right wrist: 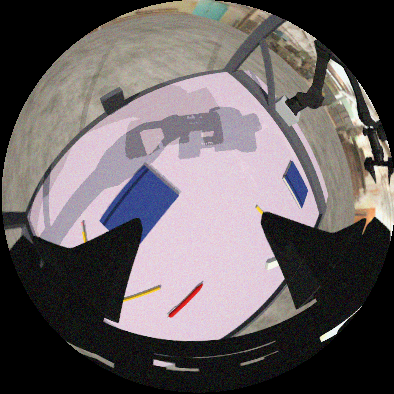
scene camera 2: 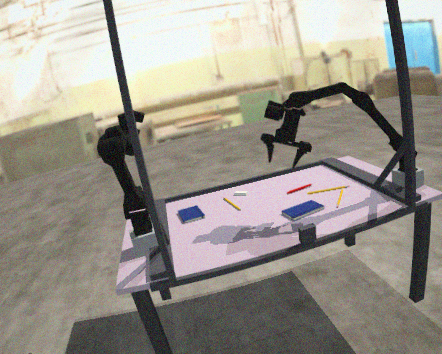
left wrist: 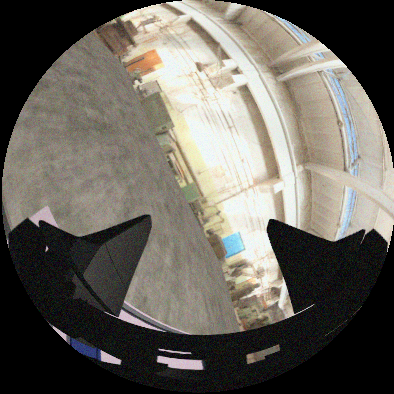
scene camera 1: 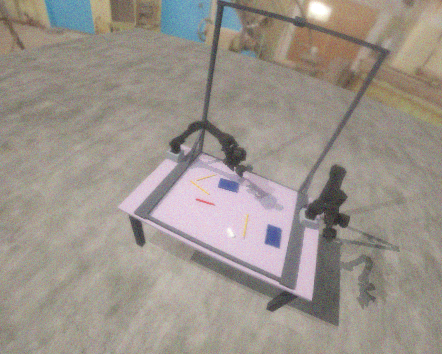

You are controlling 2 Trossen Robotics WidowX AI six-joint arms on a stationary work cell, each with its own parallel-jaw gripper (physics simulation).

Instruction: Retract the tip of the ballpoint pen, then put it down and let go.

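Frame: origin at the left arm's base, x right, y ahead, z up, level; millimetres.
Seen in the pictures: left gripper, fingertip midpoint: (left wrist: 211, 223) (scene camera 1: 329, 235); right gripper, fingertip midpoint: (right wrist: 202, 222) (scene camera 2: 281, 165) (scene camera 1: 237, 174); left arm's base, origin of the base link: (right wrist: 291, 106) (scene camera 2: 142, 231) (scene camera 1: 309, 215); right arm's base, origin of the base link: (scene camera 1: 175, 150).
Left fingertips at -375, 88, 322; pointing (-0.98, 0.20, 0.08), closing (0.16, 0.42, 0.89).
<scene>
Pixels of each thing's middle, then the offset from my left fingertips to it, as dx, dy, dz. Level surfaces: height alone.
- red ballpoint pen, body centre: (right wrist: 183, 301) (scene camera 2: 299, 189) (scene camera 1: 205, 201) +284, +603, -386
- pale pink table, its level: dz -391
- larger blue book, body centre: (right wrist: 136, 208) (scene camera 2: 303, 209) (scene camera 1: 228, 185) +492, +490, -385
- third pencil, body centre: (scene camera 2: 231, 203) (scene camera 1: 245, 226) +195, +312, -388
- white block, body centre: (right wrist: 272, 263) (scene camera 2: 241, 193) (scene camera 1: 230, 232) +115, +392, -385
A red ballpoint pen (scene camera 1: 205, 202) (scene camera 2: 299, 189) (right wrist: 186, 300) lies flat on the pale pink table (scene camera 1: 175, 215) (scene camera 2: 270, 255) (right wrist: 225, 260). In the right wrist view it is low, near the middle. Whether its tip is out is too small to tell. My right gripper (scene camera 2: 283, 164) (right wrist: 202, 222) is open and empty, above the table and apart from the pen. My left gripper (left wrist: 211, 223) is open and empty, off beside the table at the right of scene camera 1, far from the pen, facing floor and walls.
Beside the pen lie two yellow pencils (scene camera 2: 327, 190) (scene camera 2: 340, 197) and a larger blue book (scene camera 1: 228, 185) (scene camera 2: 303, 210) (right wrist: 145, 200). Farther off are a third pencil (scene camera 1: 245, 226) (scene camera 2: 232, 204), a white block (scene camera 1: 230, 232) (scene camera 2: 240, 193) and another blue book (scene camera 1: 273, 236) (scene camera 2: 191, 214). Dark frame posts stand at the table's sides.
</scene>
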